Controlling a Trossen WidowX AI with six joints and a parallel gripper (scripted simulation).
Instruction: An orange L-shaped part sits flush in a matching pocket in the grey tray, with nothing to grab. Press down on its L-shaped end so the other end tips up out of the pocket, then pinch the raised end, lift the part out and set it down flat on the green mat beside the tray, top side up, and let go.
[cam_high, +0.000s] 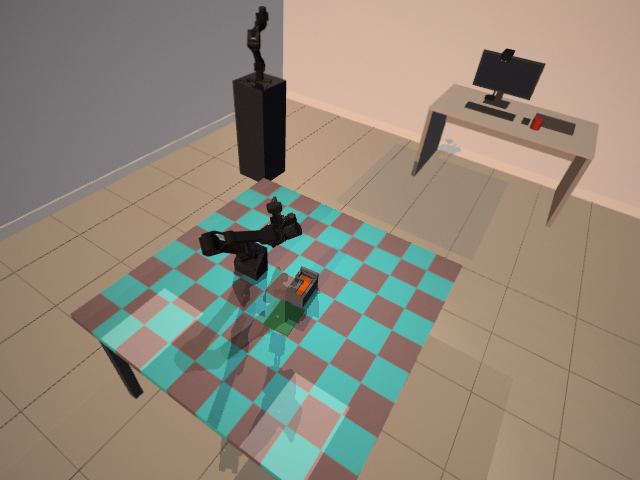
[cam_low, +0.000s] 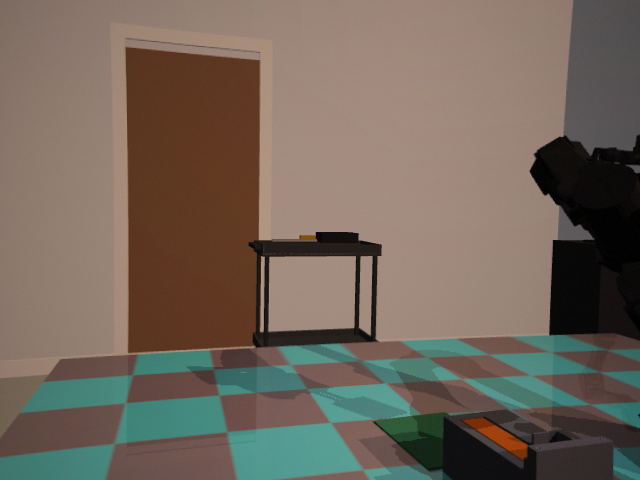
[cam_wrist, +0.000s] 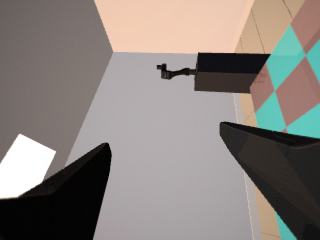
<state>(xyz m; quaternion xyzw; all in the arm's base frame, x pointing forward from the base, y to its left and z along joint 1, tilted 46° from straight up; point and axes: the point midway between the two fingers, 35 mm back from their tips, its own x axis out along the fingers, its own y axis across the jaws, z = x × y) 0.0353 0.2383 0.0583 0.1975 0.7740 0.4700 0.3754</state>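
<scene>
My gripper tip is 24 cm short of the orange L-shaped part, 12 cm to the left of it and 28 cm above it. Round my gripper tip: green mat: 26 cm ahead, 29 cm to the right, 34 cm below.
</scene>
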